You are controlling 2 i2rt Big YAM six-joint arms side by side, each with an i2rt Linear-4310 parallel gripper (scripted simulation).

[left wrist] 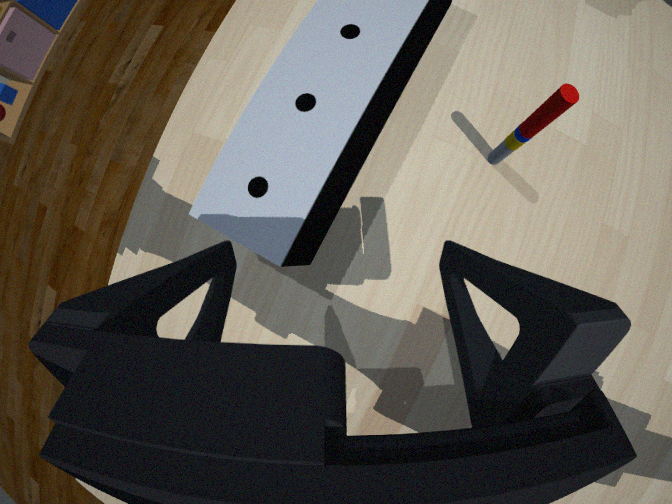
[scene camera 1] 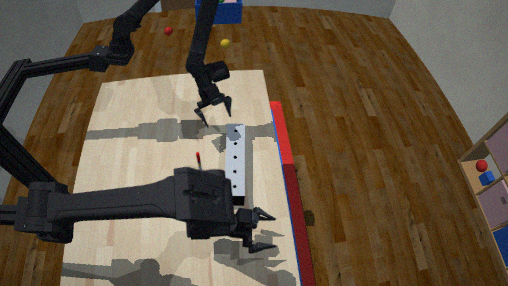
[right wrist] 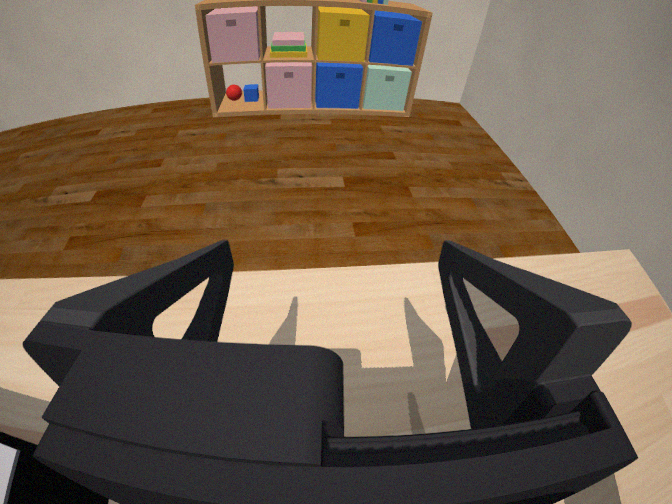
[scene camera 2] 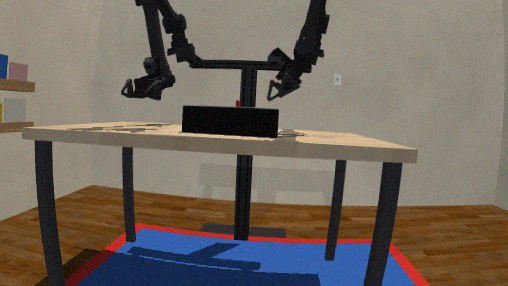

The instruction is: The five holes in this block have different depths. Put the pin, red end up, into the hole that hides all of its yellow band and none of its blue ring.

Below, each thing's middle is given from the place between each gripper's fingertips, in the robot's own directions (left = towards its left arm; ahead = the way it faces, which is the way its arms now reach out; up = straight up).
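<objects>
The pin (left wrist: 566,96) is 260 mm behind my right hand, 290 mm to the left of it and 60 mm below it. As for the block (scene camera 2: 242,121), my right gripper is 80 mm above it, 300 mm to the right of it and 130 mm beyond it.
From my left hand, I find the block 130 mm to the right, 70 mm ahead and 90 mm below. The pin has my left gripper 70 mm above it, 140 mm to the left of it and 70 mm past it.
</objects>
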